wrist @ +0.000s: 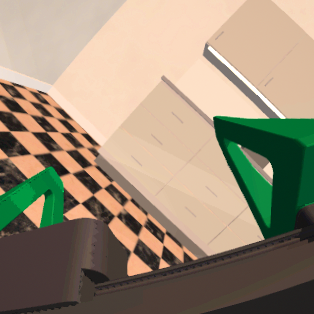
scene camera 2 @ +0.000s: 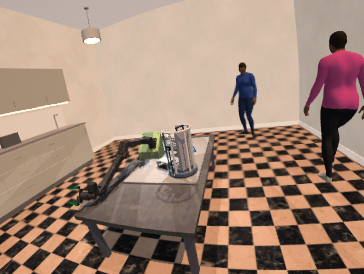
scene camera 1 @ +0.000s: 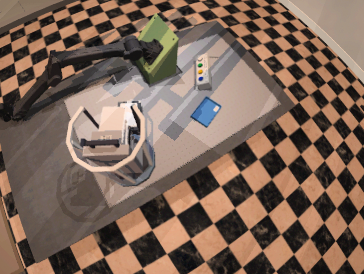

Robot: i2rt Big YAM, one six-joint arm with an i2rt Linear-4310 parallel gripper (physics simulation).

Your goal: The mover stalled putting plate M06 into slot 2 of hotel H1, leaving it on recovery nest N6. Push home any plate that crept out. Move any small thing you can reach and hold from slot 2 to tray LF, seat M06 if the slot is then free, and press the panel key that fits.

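Seen in the pictures: gripper, between the fingertips: (wrist: 132, 150) (scene camera 2: 68, 196); arm's base, origin of its link: (scene camera 2: 152, 143) (scene camera 1: 153, 52).
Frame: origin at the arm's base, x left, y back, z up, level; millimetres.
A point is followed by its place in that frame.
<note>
My gripper (scene camera 2: 73, 195) {x -964, y 322, z -29 mm} (wrist: 132, 150) {x -964, y 322, z -29 mm} is open and empty, its green fingers wide apart, beyond the table's near left corner and far from the hotel. A round, pale-framed hotel (scene camera 1: 107, 151) {x -407, y -465, z 225 mm} (scene camera 2: 185, 150) {x -475, y -482, z 81 mm} stands upright on the table. White and dark parts (scene camera 1: 131, 111) {x -257, y -219, z -77 mm} show at its side; whether one is M06 or a nest, I cannot tell. Slot 2, any small thing in it and any crept-out plate cannot be made out. A flat blue tray (scene camera 1: 204, 114) {x 73, y -402, z -149 mm} with a pale label lies near the key panel (scene camera 1: 206, 76) {x 189, y -243, z -71 mm}, which has green, yellow and blue keys. The tray's lettering is unreadable.
The dark arm (scene camera 1: 92, 53) {x -295, y 17, z 144 mm} (scene camera 2: 117, 162) {x -593, y 77, z 59 mm} reaches from a green wedge-shaped block (scene camera 1: 166, 67) {x 36, y -74, z -75 mm} (scene camera 2: 148, 151) {x -64, y 46, z -68 mm} along the left of the table (scene camera 1: 35, 220) {x -957, y -416, z -163 mm} (scene camera 2: 150, 215) {x -927, y -305, z -163 mm}. A person in blue (scene camera 2: 245, 87) and one in pink (scene camera 2: 340, 80) stand beyond the table.
</note>
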